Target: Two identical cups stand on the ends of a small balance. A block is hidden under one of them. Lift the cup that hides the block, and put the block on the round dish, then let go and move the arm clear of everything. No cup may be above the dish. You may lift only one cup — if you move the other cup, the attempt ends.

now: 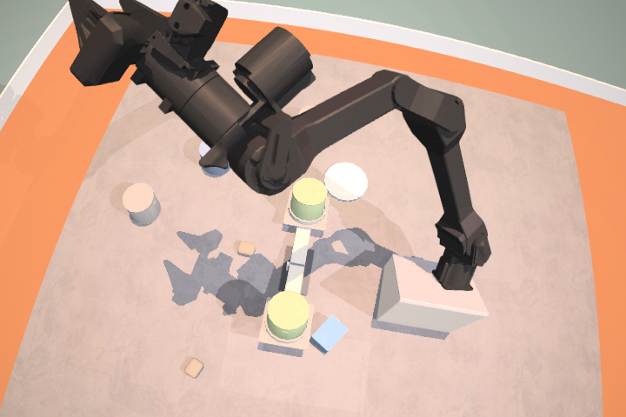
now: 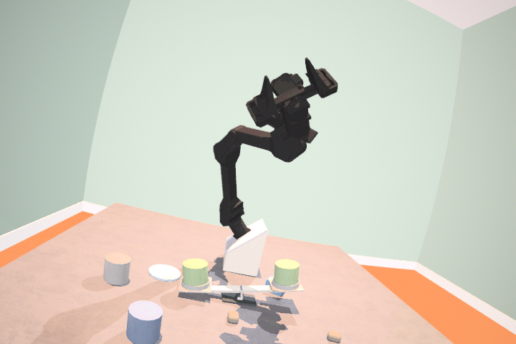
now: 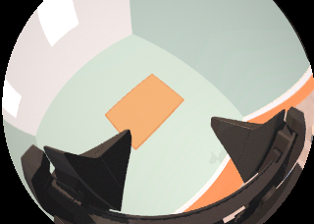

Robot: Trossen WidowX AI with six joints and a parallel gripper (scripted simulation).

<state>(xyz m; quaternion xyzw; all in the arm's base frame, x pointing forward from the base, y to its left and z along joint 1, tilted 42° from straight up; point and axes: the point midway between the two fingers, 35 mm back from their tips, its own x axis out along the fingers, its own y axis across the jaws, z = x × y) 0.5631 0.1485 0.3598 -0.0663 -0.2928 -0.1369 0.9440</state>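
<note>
The pale green block is 540 mm below my gripper tip, 250 mm behind it and 40 mm to the right of it. Round my gripper tip: blue block: 570 mm below, 300 mm behind, 230 mm to the left; then lilac-blue cylinder: 550 mm below, 160 mm to the right, 20 mm behind; then round light blue dish: 580 mm below, 340 mm behind, 130 mm to the right.
</note>
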